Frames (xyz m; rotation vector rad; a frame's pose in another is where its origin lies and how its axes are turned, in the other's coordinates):
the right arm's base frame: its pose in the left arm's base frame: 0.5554 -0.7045 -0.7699 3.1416 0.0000 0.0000
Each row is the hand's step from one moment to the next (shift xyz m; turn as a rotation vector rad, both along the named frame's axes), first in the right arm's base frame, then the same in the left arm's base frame.
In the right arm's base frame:
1: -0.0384 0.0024 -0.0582 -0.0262 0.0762 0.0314
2: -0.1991 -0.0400 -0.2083 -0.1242 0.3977 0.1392
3: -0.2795 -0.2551 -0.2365 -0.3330 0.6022 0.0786
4: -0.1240 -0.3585 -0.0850 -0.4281 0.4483 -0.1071
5: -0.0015 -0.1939 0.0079 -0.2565 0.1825 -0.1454
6: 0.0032 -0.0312 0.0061 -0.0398 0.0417 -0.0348
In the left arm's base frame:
1: -0.0384 -0.0024 0.0582 -0.0262 -0.0762 -0.0314
2: -0.1991 0.0400 0.2083 -0.1242 -0.3977 -0.1392
3: -0.2795 0.2551 0.2365 -0.3330 -0.6022 -0.0786
4: -0.1240 0.3585 0.0850 -0.4281 -0.4483 0.1071
5: -0.0015 0.1939 -0.0079 -0.2565 -0.1825 0.1454
6: 0.0032 0.0312 -0.0061 -0.0398 -0.0417 0.0348

